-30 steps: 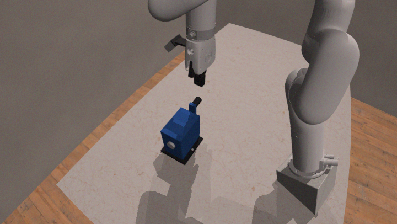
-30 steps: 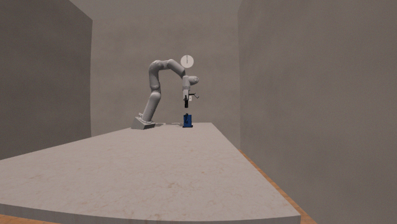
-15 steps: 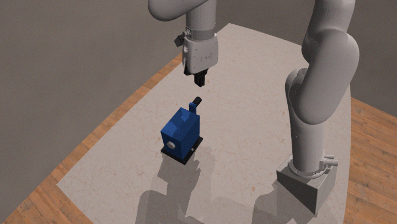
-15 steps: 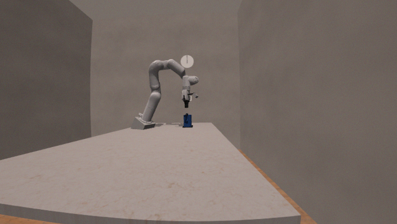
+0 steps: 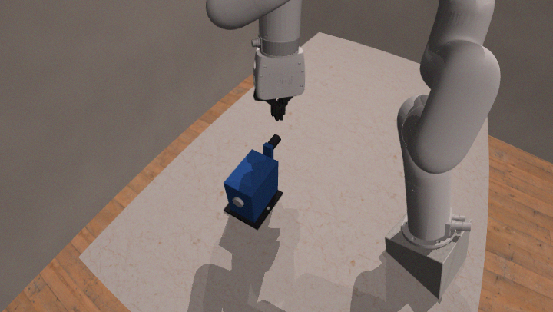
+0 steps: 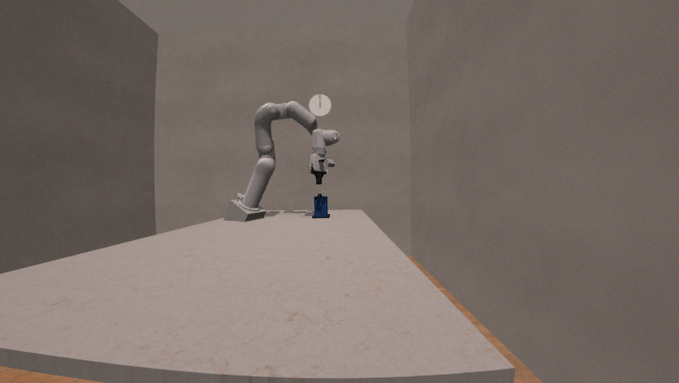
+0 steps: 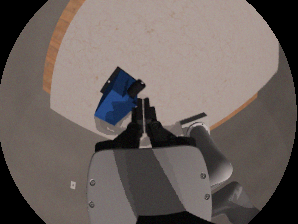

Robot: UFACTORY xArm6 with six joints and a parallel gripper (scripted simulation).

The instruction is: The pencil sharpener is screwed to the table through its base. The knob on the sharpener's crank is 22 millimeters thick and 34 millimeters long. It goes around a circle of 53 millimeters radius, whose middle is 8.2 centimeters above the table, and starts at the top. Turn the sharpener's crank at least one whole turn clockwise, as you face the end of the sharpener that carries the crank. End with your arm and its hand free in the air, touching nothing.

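Right now my hand is 20 mm to the right of the black knob and 90 mm above it.
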